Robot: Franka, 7 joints.
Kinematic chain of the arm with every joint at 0, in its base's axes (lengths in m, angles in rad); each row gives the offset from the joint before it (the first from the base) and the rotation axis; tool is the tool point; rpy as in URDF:
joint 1: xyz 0 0 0.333 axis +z
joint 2: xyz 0 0 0 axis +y
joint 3: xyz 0 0 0.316 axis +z
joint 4: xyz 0.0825 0 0 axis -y
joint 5: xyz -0.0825 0 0.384 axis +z
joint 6: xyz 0 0 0 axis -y
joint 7: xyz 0.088 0 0 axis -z
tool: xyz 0 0 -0.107 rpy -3.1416 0 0
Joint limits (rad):
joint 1: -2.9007..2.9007
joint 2: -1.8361..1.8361
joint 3: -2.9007..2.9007
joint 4: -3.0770..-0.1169
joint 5: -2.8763..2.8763
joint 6: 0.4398..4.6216
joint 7: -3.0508..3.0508
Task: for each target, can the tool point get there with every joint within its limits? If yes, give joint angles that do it. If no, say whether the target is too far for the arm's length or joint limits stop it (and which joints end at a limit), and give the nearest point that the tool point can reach.
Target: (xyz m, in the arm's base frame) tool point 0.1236 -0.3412 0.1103
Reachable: yes | joints -1.8961 0.8831 0.6530 -2.7334 0.2577 4.2621 1.8489
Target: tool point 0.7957 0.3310 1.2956
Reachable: no: too far | nearest point 0.5283 0.2198 0.9722 | short by 0.434 m
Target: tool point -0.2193 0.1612 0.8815
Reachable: yes | joints -2.1390 0.8782 -2.3608 -1.5417 -0.9869 1.1235 -0.2993
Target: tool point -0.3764 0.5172 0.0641
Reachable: yes | joints 1.2360 1.5394 1.1290 -1.5687 -0.5837 2.0682 -1.1994
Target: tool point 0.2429 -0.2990 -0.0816
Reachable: yes | joints -0.8051 0.9822 -0.0383 -2.1611 2.0730 2.5417 2.4147
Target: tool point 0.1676 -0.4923 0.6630
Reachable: yes | joints 0.6435 -0.0428 -1.9985 -2.0110 -0.5413 4.0623 -1.0283
